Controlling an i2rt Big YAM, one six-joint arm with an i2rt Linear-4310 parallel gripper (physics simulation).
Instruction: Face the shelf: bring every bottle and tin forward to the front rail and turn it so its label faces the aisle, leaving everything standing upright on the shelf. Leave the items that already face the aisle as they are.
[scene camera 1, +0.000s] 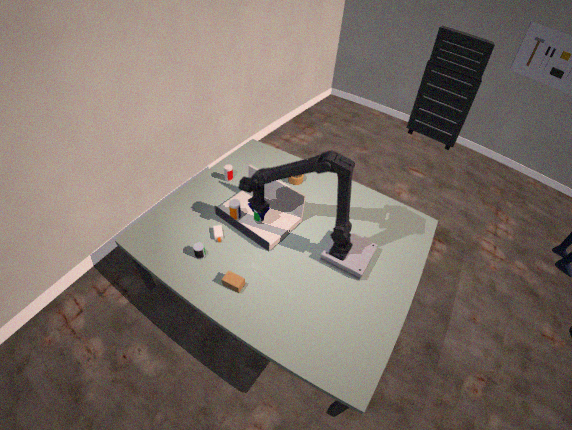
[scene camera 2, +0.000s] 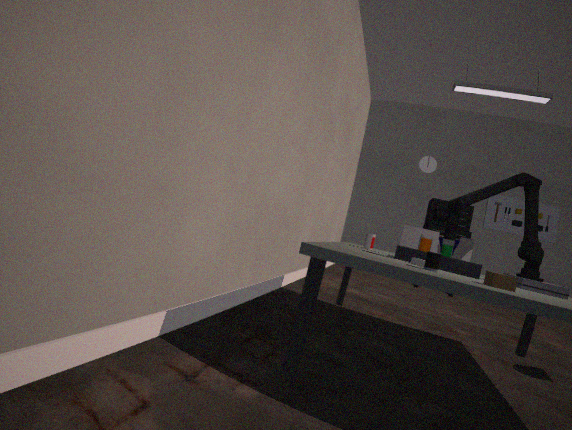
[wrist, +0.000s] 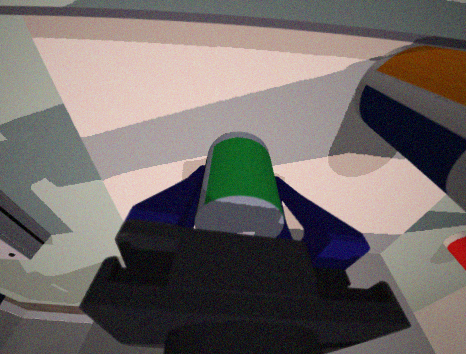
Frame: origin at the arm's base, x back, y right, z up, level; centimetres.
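Seen in the pictures: gripper, fingertip midpoint: (scene camera 1: 258, 215) (scene camera 2: 446, 253) (wrist: 238, 177); arm's base, origin of the base link: (scene camera 1: 340, 249) (scene camera 2: 528, 279).
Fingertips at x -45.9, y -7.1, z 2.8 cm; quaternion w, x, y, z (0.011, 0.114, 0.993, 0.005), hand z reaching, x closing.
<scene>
Offsets run from my fingertips to a thing's middle. "spot": to the spot under its first point. Level surfaces: height alone.
The gripper (scene camera 1: 259, 209) (scene camera 2: 448, 243) (wrist: 240, 172) is shut on an upright green-labelled tin @(dx +0.0, dy +0.2, dz +0.9 cm) (scene camera 1: 257, 216) (scene camera 2: 447, 249) (wrist: 241, 165) over the white shelf (scene camera 1: 286, 218) (wrist: 125, 75). Its green label faces the dark front rail @(spot: dx -1.6, dy -9.7, dz -2.5 cm) (scene camera 1: 245, 228) (scene camera 2: 462, 267) (wrist: 200, 23), with a gap between tin and rail. Whether its base touches the shelf is unclear. A larger grey-topped bottle with an orange label @(spot: dx -10.5, dy -7.5, dz +2.3 cm) (scene camera 1: 234, 212) (scene camera 2: 425, 244) (wrist: 435, 70) stands upright close behind the rail. Its orange side faces the rail, and a dark blue patch shows on another side.
Off the shelf on the table @(dz -8.1 cm) (scene camera 1: 310, 320) are a red-and-white bottle @(dx -40.3, dy +22.4, dz -3.3 cm) (scene camera 1: 228, 173) (scene camera 2: 371, 242) (wrist: 459, 251), a small white item with an orange end @(dx -13.2, dy -18.6, dz -6.7 cm) (scene camera 1: 217, 232), a black tin @(dx -12.3, dy -34.3, dz -4.6 cm) (scene camera 1: 199, 251), a brown block @(dx +12.4, dy -37.8, dz -5.6 cm) (scene camera 1: 233, 281) (scene camera 2: 500, 281) and a tan round object @(dx -4.4, dy +47.3, dz -5.6 cm) (scene camera 1: 296, 179).
</scene>
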